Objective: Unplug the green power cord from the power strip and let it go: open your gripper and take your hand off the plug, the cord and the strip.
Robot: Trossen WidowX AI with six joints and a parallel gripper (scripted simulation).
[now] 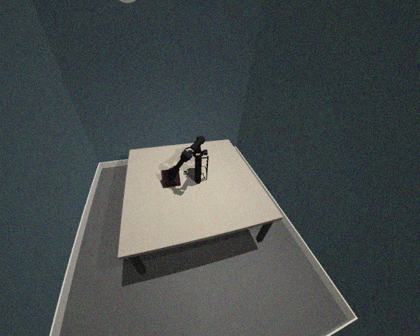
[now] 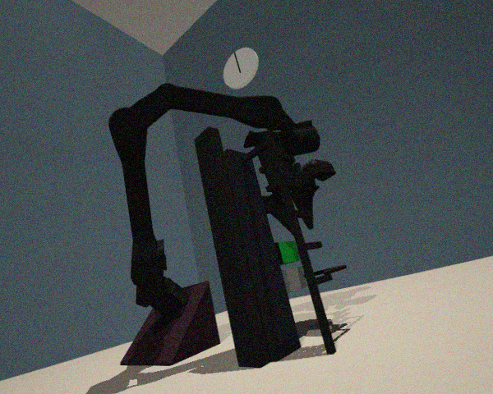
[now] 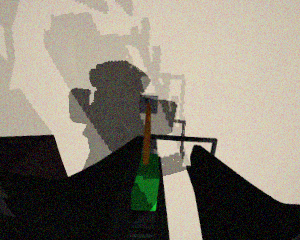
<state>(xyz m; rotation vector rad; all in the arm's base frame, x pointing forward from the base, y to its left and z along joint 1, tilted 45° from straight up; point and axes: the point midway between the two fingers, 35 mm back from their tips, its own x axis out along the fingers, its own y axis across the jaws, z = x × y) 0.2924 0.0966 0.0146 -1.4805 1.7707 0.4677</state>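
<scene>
The green plug lies 30 mm behind my gripper tip, 70 mm to the right of it and 20 mm below it. The rest, counted from my gripper tip: thin black bar 40 mm ahead, 150 mm to the right, 10 mm below.
</scene>
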